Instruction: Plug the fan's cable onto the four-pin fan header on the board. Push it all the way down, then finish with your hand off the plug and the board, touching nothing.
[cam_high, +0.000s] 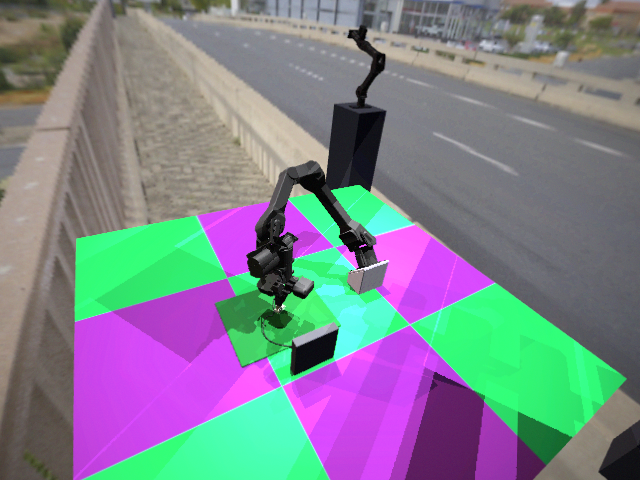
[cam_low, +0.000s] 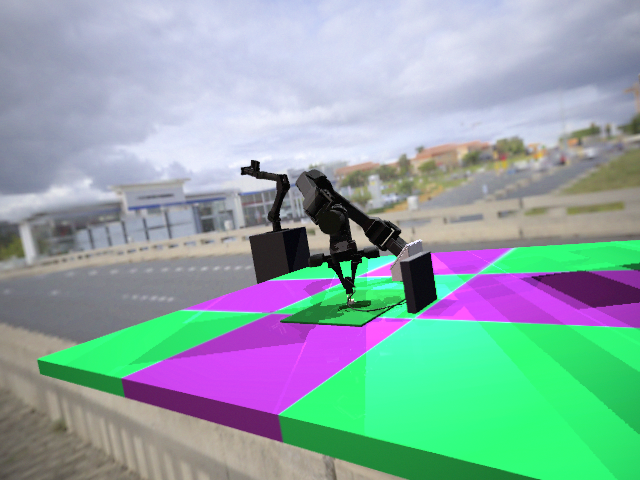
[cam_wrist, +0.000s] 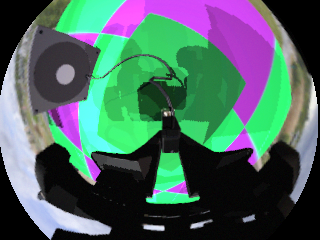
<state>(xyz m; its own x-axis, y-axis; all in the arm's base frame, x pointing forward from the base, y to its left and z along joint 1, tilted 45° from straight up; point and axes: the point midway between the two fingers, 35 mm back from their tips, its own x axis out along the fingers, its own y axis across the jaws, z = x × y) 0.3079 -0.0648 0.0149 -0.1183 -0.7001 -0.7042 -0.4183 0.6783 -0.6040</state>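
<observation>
Right now the dark plug is 1 cm above my gripper tip. From my gripper tip the other things lie so: dark green board 6 cm below, 2 cm ahead, 1 cm to the left; then dark fan 20 cm to the left, 3 cm ahead, 2 cm above.
</observation>
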